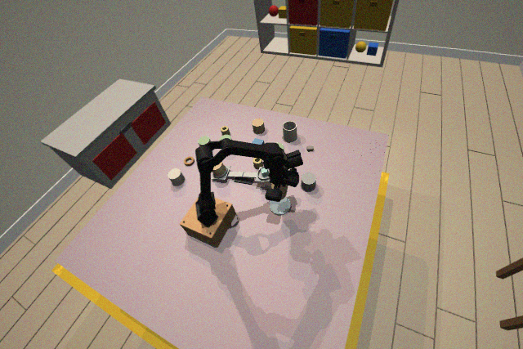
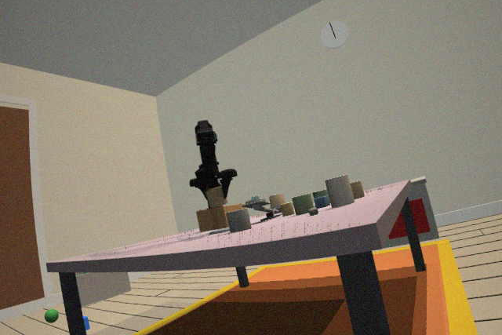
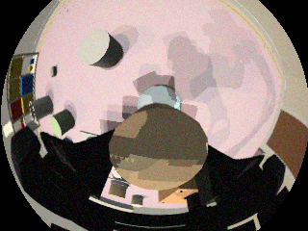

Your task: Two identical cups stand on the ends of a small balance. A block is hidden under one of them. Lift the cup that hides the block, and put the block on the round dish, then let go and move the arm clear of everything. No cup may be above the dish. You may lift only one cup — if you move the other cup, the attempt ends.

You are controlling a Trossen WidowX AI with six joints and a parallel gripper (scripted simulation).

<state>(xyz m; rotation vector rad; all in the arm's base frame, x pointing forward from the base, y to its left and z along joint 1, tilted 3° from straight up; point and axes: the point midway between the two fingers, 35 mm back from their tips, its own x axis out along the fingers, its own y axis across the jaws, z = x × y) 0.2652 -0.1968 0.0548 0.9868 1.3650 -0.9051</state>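
The pale blue round dish lies 12 cm below my gripper tip and 1 cm behind it. Also, from my gripper tip: dark block (38 cm ahead, 11 cm below, 5 cm to the left); then grey cylinder (17 cm ahead, 8 cm below, 5 cm to the right); then cream cylinder (56 cm to the left, 15 cm behind, 8 cm below).
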